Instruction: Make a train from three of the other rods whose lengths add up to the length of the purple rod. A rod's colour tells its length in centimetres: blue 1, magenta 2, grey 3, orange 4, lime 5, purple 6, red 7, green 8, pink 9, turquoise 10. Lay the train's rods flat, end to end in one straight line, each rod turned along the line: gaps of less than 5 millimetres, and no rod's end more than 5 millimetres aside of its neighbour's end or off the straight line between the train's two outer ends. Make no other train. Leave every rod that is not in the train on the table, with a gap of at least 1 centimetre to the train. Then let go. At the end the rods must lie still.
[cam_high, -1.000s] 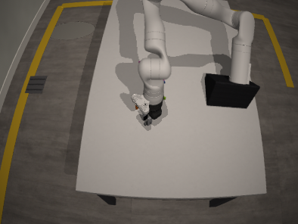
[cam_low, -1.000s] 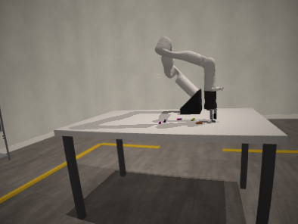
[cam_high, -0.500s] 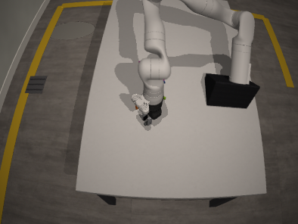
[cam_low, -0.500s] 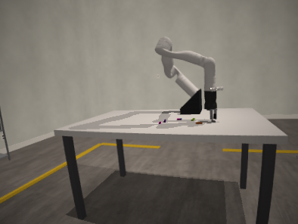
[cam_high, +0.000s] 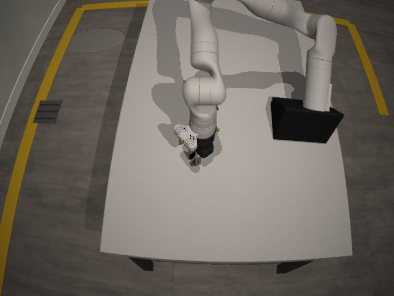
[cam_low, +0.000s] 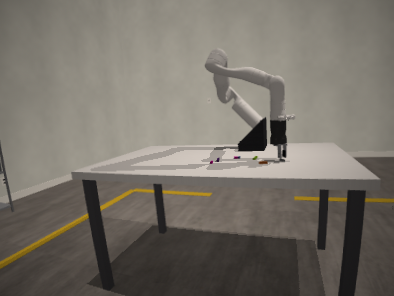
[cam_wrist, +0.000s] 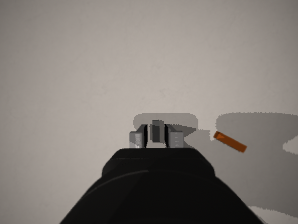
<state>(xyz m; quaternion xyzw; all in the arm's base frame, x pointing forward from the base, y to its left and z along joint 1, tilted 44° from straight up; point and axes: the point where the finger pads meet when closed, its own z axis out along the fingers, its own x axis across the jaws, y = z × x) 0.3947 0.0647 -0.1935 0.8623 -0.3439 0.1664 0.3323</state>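
My gripper is now 3 cm above the grey rod. The rest, counted from my hand: lime rod: 4 cm behind, 14 cm to the right, 3 cm below; then small blue rod: 5 cm behind, 23 cm to the right, 3 cm below; then orange rod: 6 cm ahead, 8 cm to the right, 3 cm below.
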